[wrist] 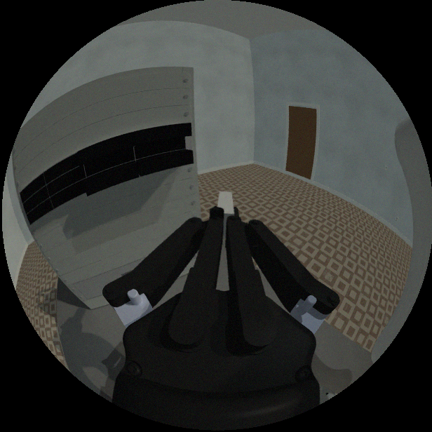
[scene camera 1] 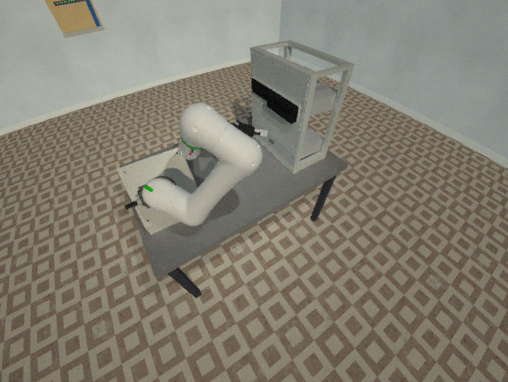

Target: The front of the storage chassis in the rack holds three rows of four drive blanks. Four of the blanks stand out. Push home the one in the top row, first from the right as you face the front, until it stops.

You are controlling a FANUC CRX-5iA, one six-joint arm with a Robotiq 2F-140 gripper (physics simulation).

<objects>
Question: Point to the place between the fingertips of my gripper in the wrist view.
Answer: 224,201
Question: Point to a grey rack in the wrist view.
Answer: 111,172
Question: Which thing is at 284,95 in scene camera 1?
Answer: A grey rack.
</objects>
